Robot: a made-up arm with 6 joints.
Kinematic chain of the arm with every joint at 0, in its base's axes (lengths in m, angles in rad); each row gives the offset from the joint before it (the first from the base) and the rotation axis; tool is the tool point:
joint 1: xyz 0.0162 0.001 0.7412 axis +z
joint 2: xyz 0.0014 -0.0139 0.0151 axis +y
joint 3: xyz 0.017 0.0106 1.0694 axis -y
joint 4: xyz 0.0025 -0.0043 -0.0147 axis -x
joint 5: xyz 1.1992 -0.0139 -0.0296 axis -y
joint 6: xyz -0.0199 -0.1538 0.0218 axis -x
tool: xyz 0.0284 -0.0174 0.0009
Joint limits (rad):
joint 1: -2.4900..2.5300
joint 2: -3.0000..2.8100
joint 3: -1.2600..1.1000
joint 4: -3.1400..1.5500
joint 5: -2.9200..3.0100
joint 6: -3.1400..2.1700
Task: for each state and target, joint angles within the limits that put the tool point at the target. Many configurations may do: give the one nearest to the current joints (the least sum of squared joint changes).
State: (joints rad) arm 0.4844 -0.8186 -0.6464 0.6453 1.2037 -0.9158
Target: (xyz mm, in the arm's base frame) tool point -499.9 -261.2 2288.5
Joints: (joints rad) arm 0.2076 -1.1931 -0.0654 0.7596 1.1987 -0.9142
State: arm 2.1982 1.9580 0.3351 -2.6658 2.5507 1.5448
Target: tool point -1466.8 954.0 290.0
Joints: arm 2.4754 1.1524 0.3308 -2.6726 2.5310 1.5431
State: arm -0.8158 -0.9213 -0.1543 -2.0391 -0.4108 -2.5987
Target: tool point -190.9 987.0 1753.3
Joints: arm -1.2749 -1.7978 -0.1493 -2.1042 -0.4101 -2.5866
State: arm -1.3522 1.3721 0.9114 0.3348 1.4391 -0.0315
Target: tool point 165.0 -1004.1 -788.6
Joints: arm -1.2341 1.9024 0.3131 0.2470 1.4511 -0.0281
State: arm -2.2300 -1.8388 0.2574 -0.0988 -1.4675 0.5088
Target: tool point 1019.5 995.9 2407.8
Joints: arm -2.4900 -1.0970 0.9144 -0.1456 -1.4518 0.5658
